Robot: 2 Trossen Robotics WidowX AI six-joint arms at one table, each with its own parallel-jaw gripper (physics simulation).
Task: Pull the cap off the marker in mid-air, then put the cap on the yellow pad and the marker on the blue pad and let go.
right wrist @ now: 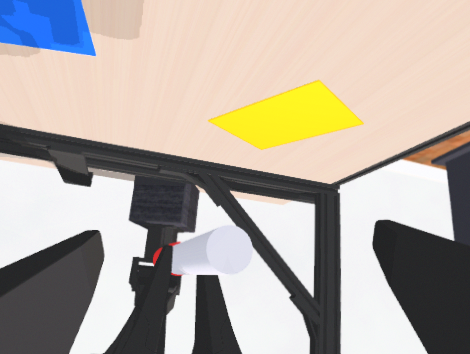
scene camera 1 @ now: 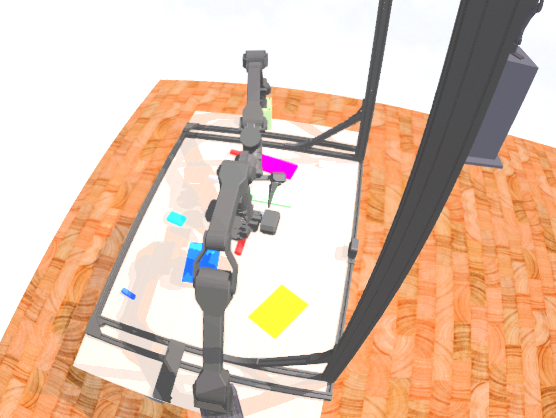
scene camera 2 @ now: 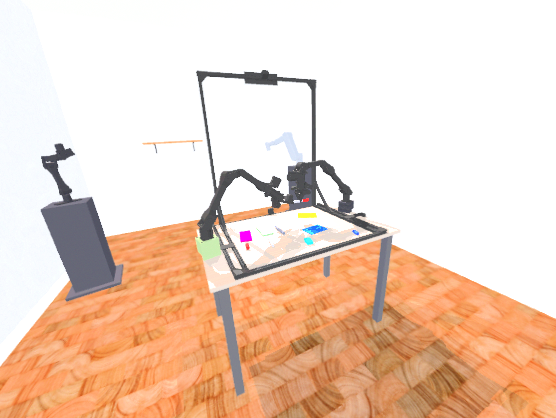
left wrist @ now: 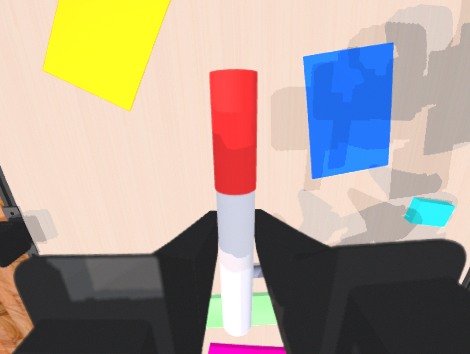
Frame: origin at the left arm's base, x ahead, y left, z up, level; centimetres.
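Seen in the pictures: left gripper, between the fingertips: [right wrist: 187, 247] [scene camera 2: 299, 201] [left wrist: 235, 218]; right gripper, between the fingertips: [right wrist: 239, 239] [left wrist: 241, 335]; left arm's base, origin of its link: [right wrist: 163, 227] [scene camera 1: 218, 404] [scene camera 2: 346, 201]; right arm's base, origin of its link: [scene camera 2: 206, 237].
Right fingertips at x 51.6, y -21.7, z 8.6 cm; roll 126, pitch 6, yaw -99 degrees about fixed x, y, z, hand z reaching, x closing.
Pixels of each thing's top centre, then the offset from my right fingertips to it.
- marker's white body, centre of its top: [left wrist: 236, 241] [right wrist: 185, 275] dx -7.6, dy +3.8, dz +1.1 cm
- red cap, centre of its top: [left wrist: 235, 138] [scene camera 1: 240, 243] [scene camera 2: 305, 198] dx -11.7, dy +6.0, dz +1.1 cm
- yellow pad, centre of its top: [right wrist: 284, 122] [left wrist: 106, 24] [scene camera 1: 278, 311] [scene camera 2: 307, 215] dx -25.5, dy -0.8, dz -17.3 cm
- blue pad, centre of its top: [left wrist: 350, 115] [scene camera 1: 201, 262] [scene camera 2: 314, 229] dx -3.7, dy +18.4, dz -17.3 cm
- cyan block, centre of its top: [left wrist: 433, 214] [scene camera 1: 176, 217] [scene camera 2: 308, 239] dx +15.3, dy +24.5, dz -15.9 cm
- magenta pad, centre of its top: [scene camera 1: 275, 165] [scene camera 2: 245, 235] dx +30.7, dy -14.7, dz -16.6 cm
- small blue piece, centre of its top: [scene camera 1: 127, 292] [scene camera 2: 355, 231] dx -10.7, dy +44.2, dz -15.3 cm
- small red piece, centre of its top: [scene camera 1: 236, 151] [scene camera 2: 247, 244] dx +41.0, dy -1.9, dz -15.3 cm
- grey pen, centre of its top: [left wrist: 267, 275] [scene camera 2: 279, 228] dx +11.6, dy -0.8, dz -15.5 cm
The marker's white body [left wrist: 236, 305] [right wrist: 220, 251] is in mid-air, with the red cap [scene camera 1: 240, 246] [scene camera 2: 305, 200] [left wrist: 234, 130] [right wrist: 158, 256] on one end. My left gripper [left wrist: 235, 218] is shut on the body just behind the cap. My right gripper [right wrist: 239, 239] is open; in the right wrist view the body's white end faces the camera, between the fingers in the picture. How deep it reaches is unclear. The yellow pad [scene camera 1: 278, 311] [scene camera 2: 307, 215] [left wrist: 100, 50] [right wrist: 290, 115] and blue pad [scene camera 1: 192, 265] [scene camera 2: 315, 230] [left wrist: 350, 110] [right wrist: 50, 30] lie on the table.
A cyan block [scene camera 1: 176, 218] [scene camera 2: 308, 241] [left wrist: 430, 212], a magenta pad [scene camera 1: 280, 166] [scene camera 2: 245, 236] and a small blue piece [scene camera 1: 128, 293] [scene camera 2: 355, 232] lie on the table. A small red piece [scene camera 1: 235, 152] [scene camera 2: 247, 246] lies near the magenta pad. A grey pen [scene camera 2: 280, 230] lies mid-table.
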